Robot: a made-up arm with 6 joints.
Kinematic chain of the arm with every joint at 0, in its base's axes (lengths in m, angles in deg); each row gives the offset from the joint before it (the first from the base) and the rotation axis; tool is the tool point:
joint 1: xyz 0 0 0.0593 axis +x
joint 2: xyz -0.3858 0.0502 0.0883 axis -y
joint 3: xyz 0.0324 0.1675 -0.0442 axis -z
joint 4: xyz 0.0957 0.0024 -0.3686 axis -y
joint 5: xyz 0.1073 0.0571 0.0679 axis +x
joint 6: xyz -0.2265 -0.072 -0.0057 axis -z
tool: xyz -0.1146 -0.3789 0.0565
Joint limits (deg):
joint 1: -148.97..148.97
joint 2: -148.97..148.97
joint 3: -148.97..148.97
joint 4: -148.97..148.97
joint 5: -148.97..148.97
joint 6: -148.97..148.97
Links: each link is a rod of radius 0.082 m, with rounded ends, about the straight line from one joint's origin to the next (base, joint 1, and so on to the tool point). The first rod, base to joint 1, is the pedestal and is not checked.
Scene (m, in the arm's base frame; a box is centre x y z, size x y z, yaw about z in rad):
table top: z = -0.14
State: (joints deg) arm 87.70 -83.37 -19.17 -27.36 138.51 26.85
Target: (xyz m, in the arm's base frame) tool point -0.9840 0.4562 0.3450
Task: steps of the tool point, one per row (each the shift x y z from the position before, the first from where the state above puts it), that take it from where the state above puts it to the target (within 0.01 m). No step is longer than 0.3 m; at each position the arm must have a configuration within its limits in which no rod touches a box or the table.
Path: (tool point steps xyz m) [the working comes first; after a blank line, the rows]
Joints at the target: 60.84 -38.12 -8.11 -11.75 129.40 8.95
Straight joint move there: clear.

1: -0.1098 0.1865 0.0520
2: -0.0664 0.2252 0.0016
3: -0.0115 0.2379 -0.0560
4: 0.0488 0.2218 -0.1102

